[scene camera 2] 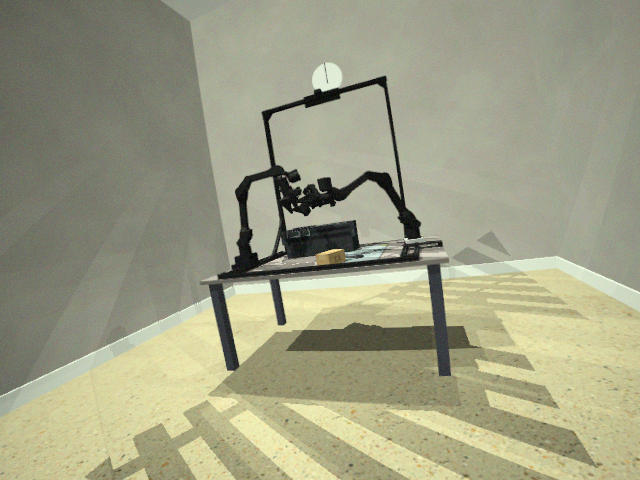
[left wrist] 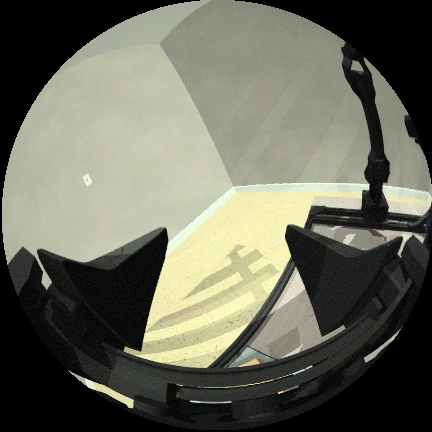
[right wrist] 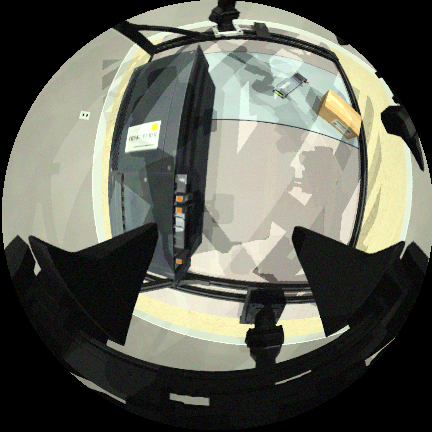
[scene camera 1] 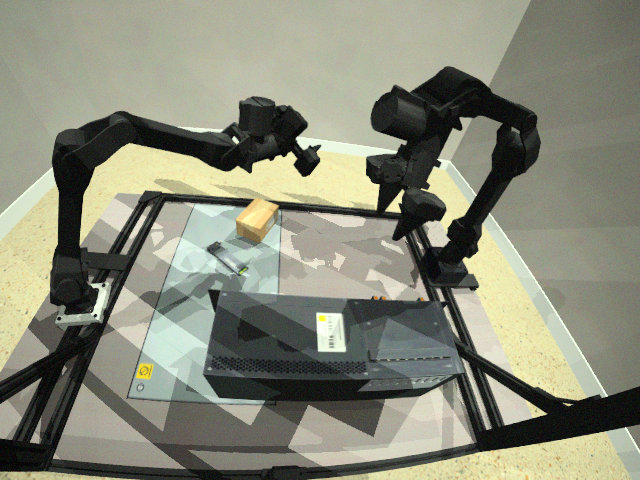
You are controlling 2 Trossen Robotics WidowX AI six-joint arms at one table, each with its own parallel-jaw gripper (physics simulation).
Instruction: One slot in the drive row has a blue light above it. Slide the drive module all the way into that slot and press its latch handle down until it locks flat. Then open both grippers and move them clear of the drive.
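Seen in the pictures: left gripper, fingertip midpoint: (scene camera 2: 294, 205) (left wrist: 228, 232) (scene camera 1: 310, 134); right gripper, fingertip midpoint: (right wrist: 227, 231) (scene camera 1: 386, 226); left arm's base at its link origin: (scene camera 2: 414, 238) (right wrist: 226, 28) (scene camera 1: 82, 301); right arm's base at its link origin: (scene camera 2: 245, 254) (left wrist: 374, 196) (right wrist: 264, 314) (scene camera 1: 449, 259).
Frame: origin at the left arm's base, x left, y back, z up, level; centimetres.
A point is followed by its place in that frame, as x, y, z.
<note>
The drive module (scene camera 1: 227, 258) @[11.7, -34.3, -2.7] (right wrist: 291, 86) @[12.0, -35.6, -2.8], a slim grey piece with a green end, lies flat on the pale blue mat (scene camera 1: 170, 330) @[-7.5, -20.3, -3.6] (right wrist: 235, 100) @[-4.5, -39.9, -3.7]. The dark drive chassis (scene camera 1: 279, 330) @[-18.3, -43.0, 13.7] (scene camera 2: 321, 240) @[-13.2, -52.5, 5.0] (right wrist: 150, 105) @[-18.1, -46.2, 13.7] stands on the table; its drive row and the blue light cannot be made out. Several orange-marked parts show on its face in the right wrist view. My left gripper (left wrist: 228, 232) @[26.2, -57.2, 26.6] is open and empty, high above the table's far edge, pointing away from the module. My right gripper (scene camera 1: 388, 223) @[-6.5, -64.3, 24.6] (right wrist: 227, 231) @[-6.5, -64.3, 24.6] is open and empty, high above the table beyond the chassis.
A tan box (scene camera 1: 257, 220) @[20.8, -43.5, 2.3] (scene camera 2: 330, 256) @[30.6, -43.4, 1.0] (right wrist: 340, 115) @[21.9, -46.0, 2.3] stands on the mat near the module, by the table's far edge. Black rails (scene camera 1: 330, 207) @[30.3, -69.8, -2.1] frame the table. A tall black frame (scene camera 2: 392, 139) @[-28.9, 0.1, 60.1] rises behind the chassis in scene camera 2.
</note>
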